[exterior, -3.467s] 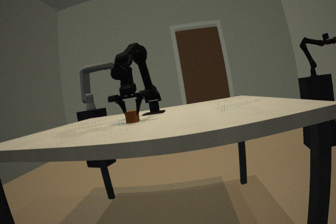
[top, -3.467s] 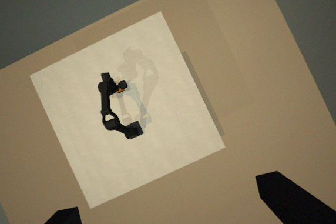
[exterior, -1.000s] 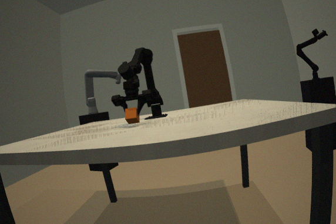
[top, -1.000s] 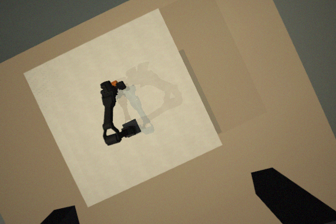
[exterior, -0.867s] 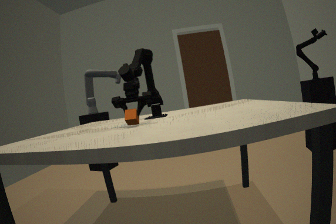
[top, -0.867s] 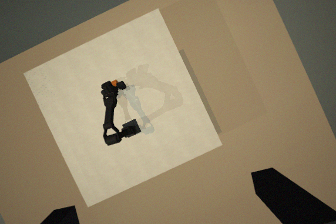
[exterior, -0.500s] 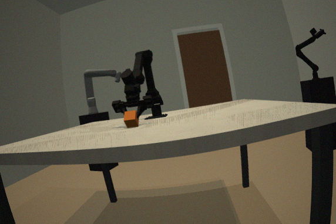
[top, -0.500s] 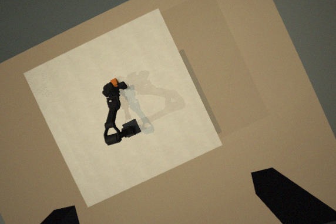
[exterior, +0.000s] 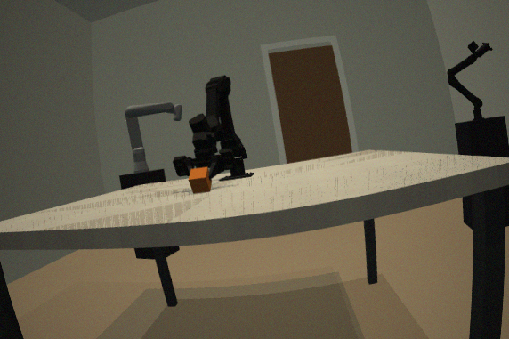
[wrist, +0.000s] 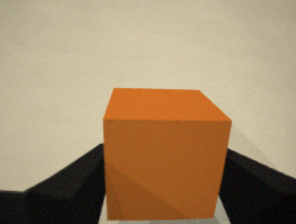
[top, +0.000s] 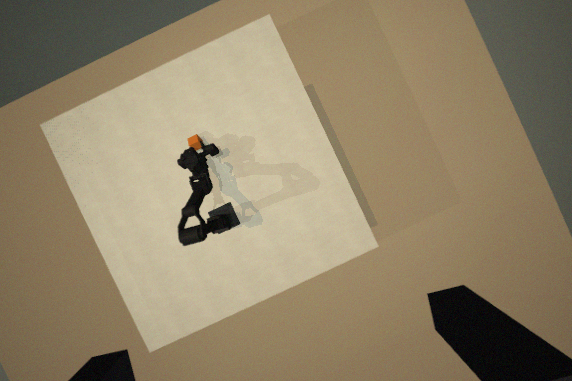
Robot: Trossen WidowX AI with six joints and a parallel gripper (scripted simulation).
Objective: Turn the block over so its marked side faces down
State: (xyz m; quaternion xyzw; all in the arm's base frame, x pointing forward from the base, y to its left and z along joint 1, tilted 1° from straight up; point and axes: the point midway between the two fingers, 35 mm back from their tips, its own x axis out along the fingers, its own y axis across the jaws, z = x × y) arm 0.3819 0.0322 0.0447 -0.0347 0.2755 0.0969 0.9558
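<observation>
The block lies 10 mm below my gripper tip.
</observation>
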